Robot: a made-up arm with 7 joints. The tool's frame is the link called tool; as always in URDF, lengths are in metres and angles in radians. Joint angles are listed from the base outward. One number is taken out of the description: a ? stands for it. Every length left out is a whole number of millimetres.
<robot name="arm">
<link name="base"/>
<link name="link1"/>
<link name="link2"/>
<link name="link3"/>
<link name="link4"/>
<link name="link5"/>
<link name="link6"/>
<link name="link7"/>
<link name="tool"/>
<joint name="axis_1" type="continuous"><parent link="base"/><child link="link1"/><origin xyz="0.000 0.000 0.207" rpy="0.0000 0.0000 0.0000"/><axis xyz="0 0 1"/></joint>
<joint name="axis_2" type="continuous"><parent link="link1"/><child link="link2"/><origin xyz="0.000 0.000 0.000" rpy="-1.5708 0.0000 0.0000"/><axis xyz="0 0 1"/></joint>
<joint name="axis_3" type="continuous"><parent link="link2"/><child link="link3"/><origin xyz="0.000 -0.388 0.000" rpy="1.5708 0.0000 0.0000"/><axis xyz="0 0 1"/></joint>
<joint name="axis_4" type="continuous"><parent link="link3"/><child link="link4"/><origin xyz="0.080 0.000 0.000" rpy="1.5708 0.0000 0.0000"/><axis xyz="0 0 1"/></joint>
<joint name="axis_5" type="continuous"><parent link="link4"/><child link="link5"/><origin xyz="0.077 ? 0.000" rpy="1.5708 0.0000 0.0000"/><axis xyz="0 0 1"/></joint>
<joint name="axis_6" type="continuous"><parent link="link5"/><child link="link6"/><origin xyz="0.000 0.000 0.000" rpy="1.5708 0.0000 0.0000"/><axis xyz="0 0 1"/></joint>
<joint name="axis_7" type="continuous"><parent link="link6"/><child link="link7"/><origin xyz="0.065 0.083 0.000" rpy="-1.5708 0.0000 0.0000"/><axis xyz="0 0 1"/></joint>
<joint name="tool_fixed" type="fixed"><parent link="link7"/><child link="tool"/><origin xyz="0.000 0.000 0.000" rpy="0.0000 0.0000 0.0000"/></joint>
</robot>
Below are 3 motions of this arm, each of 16 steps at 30 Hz.
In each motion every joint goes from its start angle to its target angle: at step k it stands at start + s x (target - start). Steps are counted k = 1, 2, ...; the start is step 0. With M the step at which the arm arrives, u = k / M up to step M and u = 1 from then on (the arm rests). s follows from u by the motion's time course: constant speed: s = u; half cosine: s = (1 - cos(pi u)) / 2; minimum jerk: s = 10 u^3 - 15 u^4 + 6 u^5.
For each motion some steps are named. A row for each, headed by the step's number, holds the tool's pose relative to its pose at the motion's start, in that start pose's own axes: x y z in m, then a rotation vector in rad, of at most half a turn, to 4 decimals.
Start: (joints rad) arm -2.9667 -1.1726 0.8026 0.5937 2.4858 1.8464 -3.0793
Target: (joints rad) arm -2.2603 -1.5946 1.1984 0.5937 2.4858 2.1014 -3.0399
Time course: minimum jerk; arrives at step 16
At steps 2, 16:
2: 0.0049 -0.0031 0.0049 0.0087 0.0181 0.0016
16: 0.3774 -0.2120 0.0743 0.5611 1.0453 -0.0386

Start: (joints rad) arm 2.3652 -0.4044 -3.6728 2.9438 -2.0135 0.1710 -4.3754
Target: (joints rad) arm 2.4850 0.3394 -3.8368 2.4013 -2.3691 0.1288 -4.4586
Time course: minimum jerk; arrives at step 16
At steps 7, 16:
7: 0.0944 0.1324 0.0097 -0.1247 0.0251 -0.1472
16: 0.1914 0.3764 -0.0578 -0.3428 -0.0356 -0.2965

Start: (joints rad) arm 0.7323 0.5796 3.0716 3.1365 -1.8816 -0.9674 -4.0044
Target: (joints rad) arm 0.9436 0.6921 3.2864 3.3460 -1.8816 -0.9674 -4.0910
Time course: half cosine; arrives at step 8
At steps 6, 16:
6: 0.1263 -0.0219 -0.1213 0.0778 0.4356 -0.0738
16: 0.1434 -0.0232 -0.1483 0.0817 0.5121 -0.0873

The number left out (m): -0.342
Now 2 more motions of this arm.
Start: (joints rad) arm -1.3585 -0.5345 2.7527 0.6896 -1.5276 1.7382 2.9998
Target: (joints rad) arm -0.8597 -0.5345 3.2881 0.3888 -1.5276 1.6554 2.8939
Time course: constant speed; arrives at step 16
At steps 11, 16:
11: 0.0305 0.1105 -0.2272 0.7045 -0.1472 -0.1503
16: 0.0439 0.1956 -0.2820 1.0360 -0.1389 -0.2288

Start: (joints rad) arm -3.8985 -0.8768 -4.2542 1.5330 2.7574 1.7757 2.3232
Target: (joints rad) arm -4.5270 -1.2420 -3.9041 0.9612 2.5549 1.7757 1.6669
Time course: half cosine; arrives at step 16
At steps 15, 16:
15: 0.1768 -0.1702 -0.5476 0.9499 -0.4107 0.0267
16: 0.1806 -0.1697 -0.5516 0.9581 -0.4130 0.0299

